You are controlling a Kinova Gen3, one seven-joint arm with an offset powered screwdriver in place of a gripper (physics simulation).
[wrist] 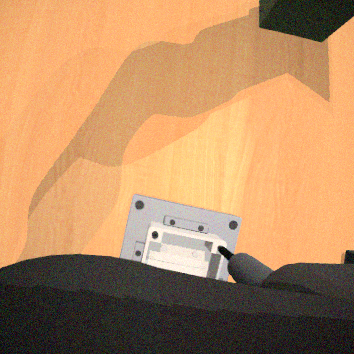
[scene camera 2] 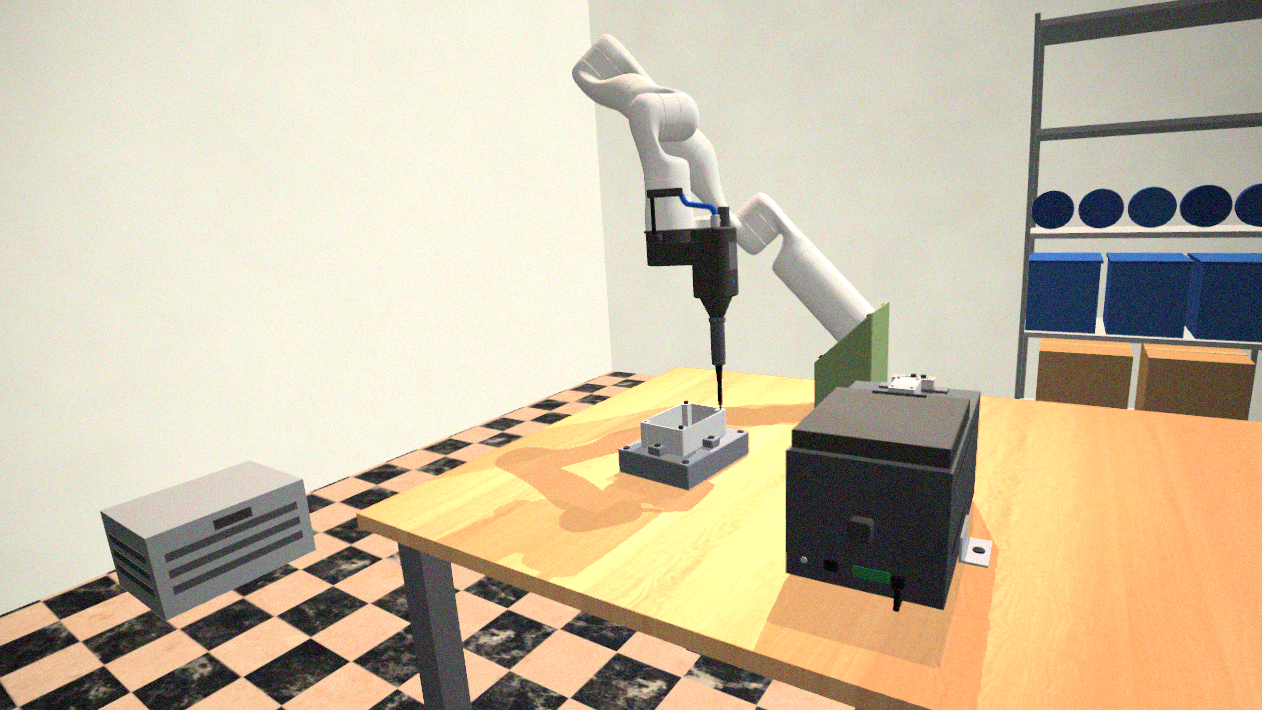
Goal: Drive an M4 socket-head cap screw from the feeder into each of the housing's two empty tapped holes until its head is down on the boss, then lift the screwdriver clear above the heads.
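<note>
The pale, open-topped housing (scene camera 2: 661, 437) (wrist: 185, 241) sits on a grey fixture plate (scene camera 2: 651, 468) (wrist: 131, 229). Dark screw heads show at its back corner (scene camera 2: 685, 403) and front corner (scene camera 2: 682, 427) in the scene view; a dark round head (wrist: 155, 235) shows at its upper left corner in the wrist view. My screwdriver (scene camera 2: 720, 406) (wrist: 220, 248) is upright, its thin black bit at the housing's right corner boss. It has no fingers; whether a screw is under the tip is too small to tell. The black feeder (scene camera 2: 869, 485) stands at the right in the scene view.
A green upright plate (scene camera 2: 847, 357) stands by the arm's base, and a dark green block (wrist: 305, 17) shows at the wrist view's upper right. The wooden table (scene camera 2: 547, 521) carries the arm's shadow. A grey vented box (scene camera 2: 229, 547) is at the left. A shelf rack (scene camera 2: 1034, 203) stands behind.
</note>
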